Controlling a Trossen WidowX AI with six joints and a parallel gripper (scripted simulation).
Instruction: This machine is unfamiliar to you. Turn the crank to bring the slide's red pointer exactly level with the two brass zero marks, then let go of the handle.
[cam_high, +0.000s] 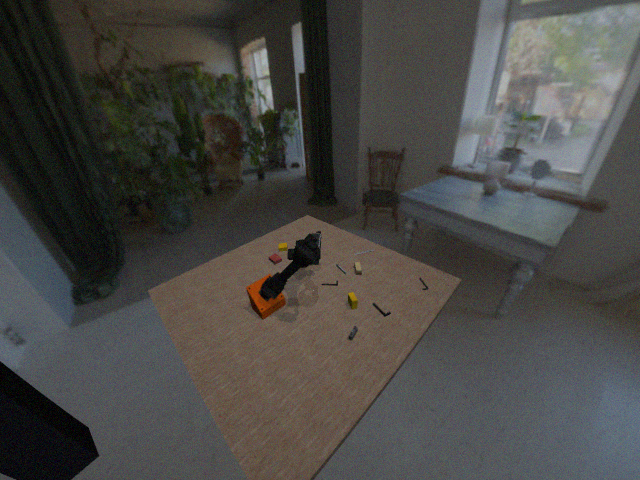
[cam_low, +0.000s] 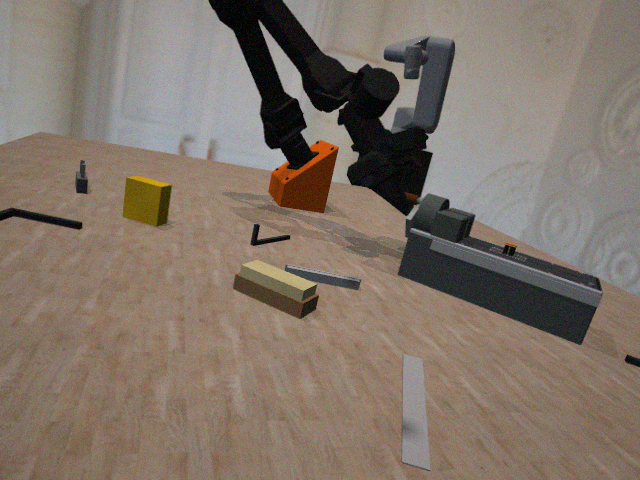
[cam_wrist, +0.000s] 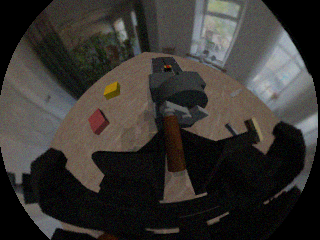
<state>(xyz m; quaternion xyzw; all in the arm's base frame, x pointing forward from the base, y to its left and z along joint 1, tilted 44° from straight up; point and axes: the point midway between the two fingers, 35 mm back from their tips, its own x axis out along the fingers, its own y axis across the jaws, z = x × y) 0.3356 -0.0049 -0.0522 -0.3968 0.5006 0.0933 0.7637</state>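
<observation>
My gripper tip is 2 cm below the brown crank handle, 2 cm past it and 1 cm to the left of it. Also, from my gripper tip: red pointer: 15 cm ahead, 7 cm to the left; red block: 22 cm to the left, 7 cm below, 6 cm behind; grey bar: 19 cm to the right, 9 cm ahead, 8 cm below.
</observation>
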